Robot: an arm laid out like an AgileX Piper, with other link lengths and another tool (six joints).
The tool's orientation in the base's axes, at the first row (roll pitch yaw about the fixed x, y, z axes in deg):
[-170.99 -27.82 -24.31]
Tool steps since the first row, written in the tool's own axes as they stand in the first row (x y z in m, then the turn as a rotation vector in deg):
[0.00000 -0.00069 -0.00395 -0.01 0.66 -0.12]
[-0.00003 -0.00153 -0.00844 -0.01 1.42 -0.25]
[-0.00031 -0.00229 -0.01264 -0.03 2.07 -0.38]
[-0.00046 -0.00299 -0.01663 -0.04 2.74 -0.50]
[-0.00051 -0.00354 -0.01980 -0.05 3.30 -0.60]
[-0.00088 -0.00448 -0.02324 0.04 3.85 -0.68]
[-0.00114 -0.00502 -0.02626 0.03 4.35 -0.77]
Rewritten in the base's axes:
[-0.00168 0.00083 0.00355 -0.29 -0.60 0.01]
[-0.00359 0.00183 0.00757 -0.61 -1.31 0.02]
[-0.00560 0.00284 0.01121 -0.91 -1.90 0.03]
[-0.00741 0.00373 0.01473 -1.21 -2.51 0.04]
[-0.00880 0.00441 0.01755 -1.45 -3.02 0.04]
[-0.01045 0.00558 0.02051 -1.61 -3.56 0.08]
[-0.01194 0.00632 0.02310 -1.83 -4.02 0.08]

